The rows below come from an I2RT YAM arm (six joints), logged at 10 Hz.
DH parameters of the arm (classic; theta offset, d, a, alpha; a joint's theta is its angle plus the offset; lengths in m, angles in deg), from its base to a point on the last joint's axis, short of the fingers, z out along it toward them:
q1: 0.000 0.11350 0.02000 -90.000
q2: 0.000 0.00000 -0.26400 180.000
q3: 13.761 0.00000 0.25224 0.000
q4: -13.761 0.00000 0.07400 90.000
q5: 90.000 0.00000 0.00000 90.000
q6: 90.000 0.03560 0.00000 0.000
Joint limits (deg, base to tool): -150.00..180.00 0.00..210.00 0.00..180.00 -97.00..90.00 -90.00..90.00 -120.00..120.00
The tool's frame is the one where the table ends.
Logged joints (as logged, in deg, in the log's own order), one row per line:
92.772 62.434 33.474 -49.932 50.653 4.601
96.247 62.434 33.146 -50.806 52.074 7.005
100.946 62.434 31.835 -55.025 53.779 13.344
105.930 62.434 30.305 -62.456 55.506 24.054
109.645 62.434 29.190 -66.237 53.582 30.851
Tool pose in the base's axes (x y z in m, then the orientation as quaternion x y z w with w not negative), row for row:
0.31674 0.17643 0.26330 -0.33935 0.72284 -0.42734 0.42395
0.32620 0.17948 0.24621 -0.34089 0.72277 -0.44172 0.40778
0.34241 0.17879 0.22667 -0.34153 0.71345 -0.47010 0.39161
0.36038 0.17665 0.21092 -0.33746 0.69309 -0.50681 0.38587
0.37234 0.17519 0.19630 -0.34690 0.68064 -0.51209 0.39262
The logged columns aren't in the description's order. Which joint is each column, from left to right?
Columns, left to right: q2, q3, q1, q6, q5, q4.
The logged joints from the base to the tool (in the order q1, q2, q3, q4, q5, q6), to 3 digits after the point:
33.474 92.772 62.434 4.601 50.653 -49.932
33.146 96.247 62.434 7.005 52.074 -50.806
31.835 100.946 62.434 13.344 53.779 -55.025
30.305 105.930 62.434 24.054 55.506 -62.456
29.190 109.645 62.434 30.851 53.582 -66.237

